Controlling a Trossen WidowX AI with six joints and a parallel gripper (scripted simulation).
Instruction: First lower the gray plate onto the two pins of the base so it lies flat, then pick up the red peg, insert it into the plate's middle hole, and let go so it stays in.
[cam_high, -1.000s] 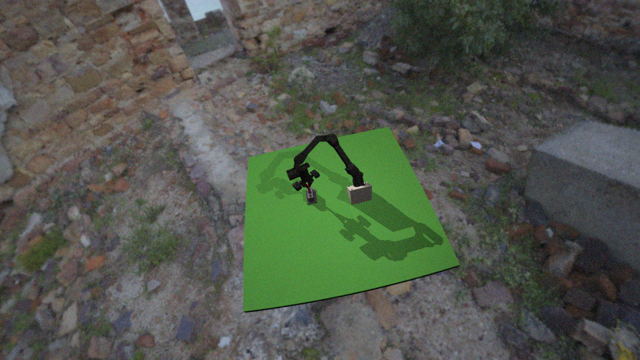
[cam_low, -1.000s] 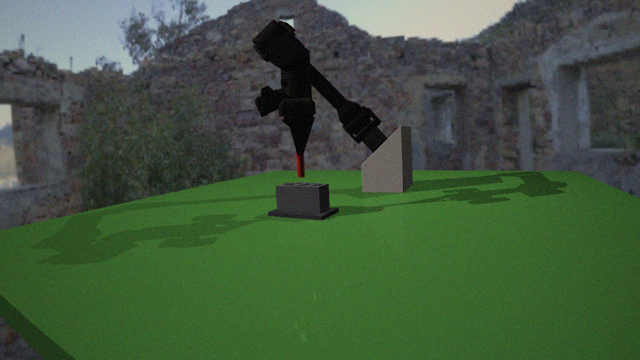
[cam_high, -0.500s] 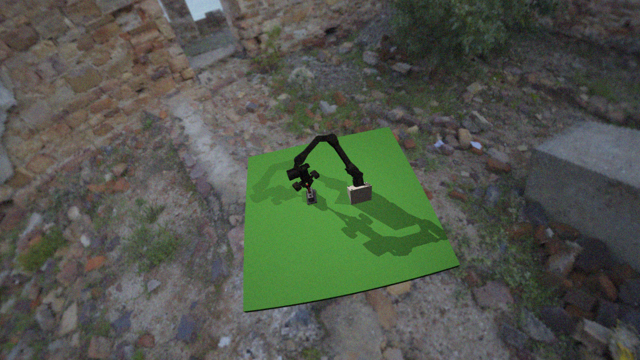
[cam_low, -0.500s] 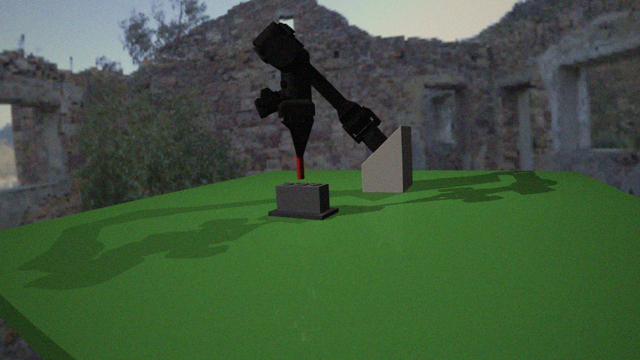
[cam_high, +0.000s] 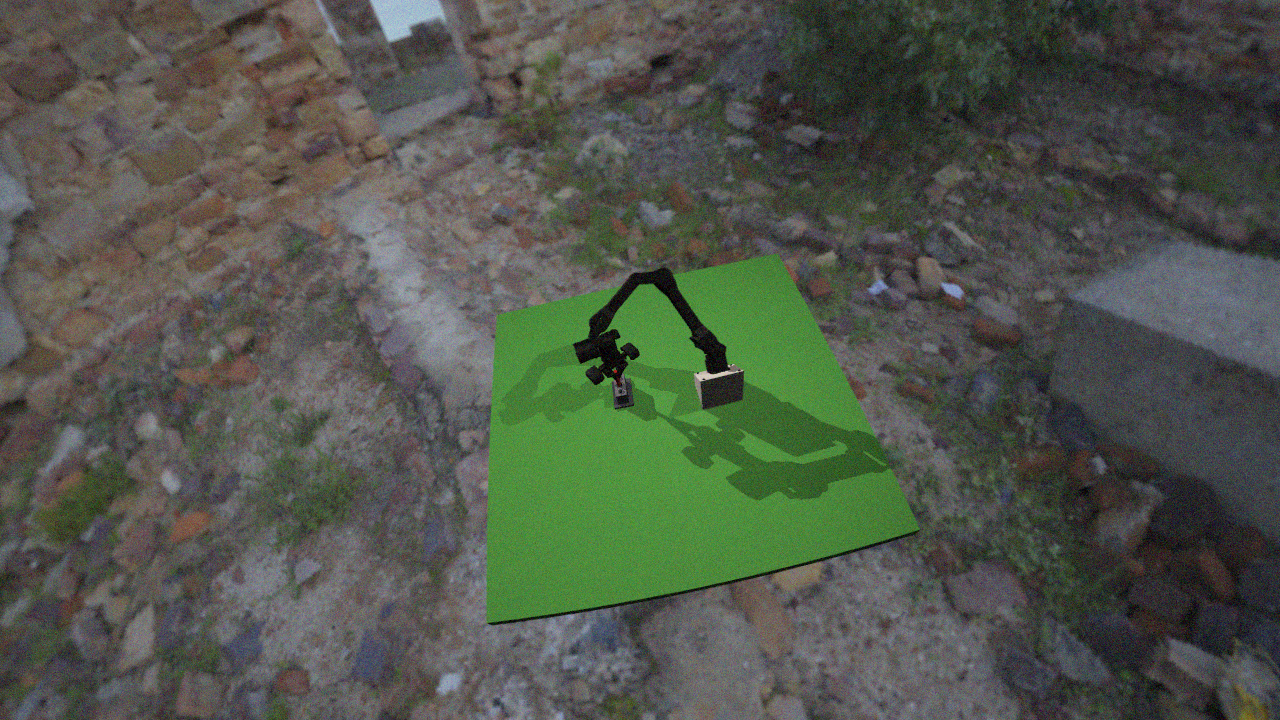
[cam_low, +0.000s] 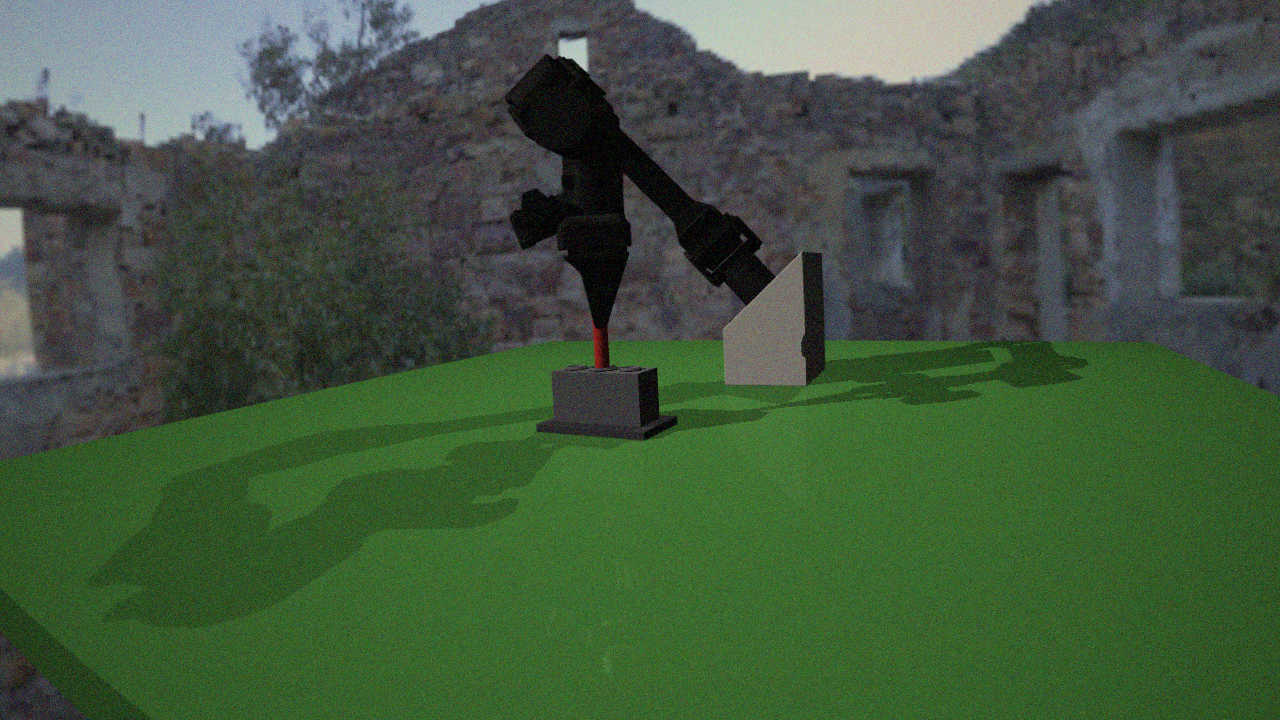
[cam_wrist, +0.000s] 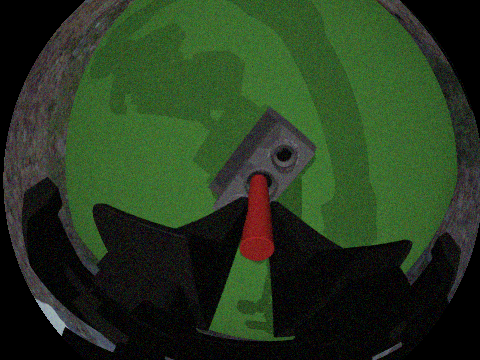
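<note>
My gripper tip is right at the red peg. Also, from my gripper tip: dark base (9 cm below); gray plate (5 cm below).
</note>
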